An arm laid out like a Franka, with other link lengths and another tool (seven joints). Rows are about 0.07 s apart.
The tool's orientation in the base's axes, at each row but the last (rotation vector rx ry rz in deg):
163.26 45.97 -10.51
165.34 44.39 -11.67
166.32 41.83 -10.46
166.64 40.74 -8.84
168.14 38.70 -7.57
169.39 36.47 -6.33
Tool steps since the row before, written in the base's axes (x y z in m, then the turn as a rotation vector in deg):
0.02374 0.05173 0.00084 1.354 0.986 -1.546
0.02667 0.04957 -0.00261 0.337 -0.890 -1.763
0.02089 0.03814 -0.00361 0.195 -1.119 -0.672
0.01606 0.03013 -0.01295 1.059 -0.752 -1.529
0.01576 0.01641 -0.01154 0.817 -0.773 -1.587
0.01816 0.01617 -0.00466 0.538 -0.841 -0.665
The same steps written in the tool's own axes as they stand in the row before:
0.04610 -0.03081 -0.01290 1.900 -0.323 1.217
0.04740 -0.02922 -0.00863 0.153 0.746 1.853
0.03638 -0.02367 -0.00456 -0.242 0.996 0.831
0.02948 -0.02046 0.00679 0.800 0.978 1.559
0.02247 -0.00890 0.00816 0.581 0.884 1.633
0.02351 -0.00757 0.00170 0.212 0.919 0.741

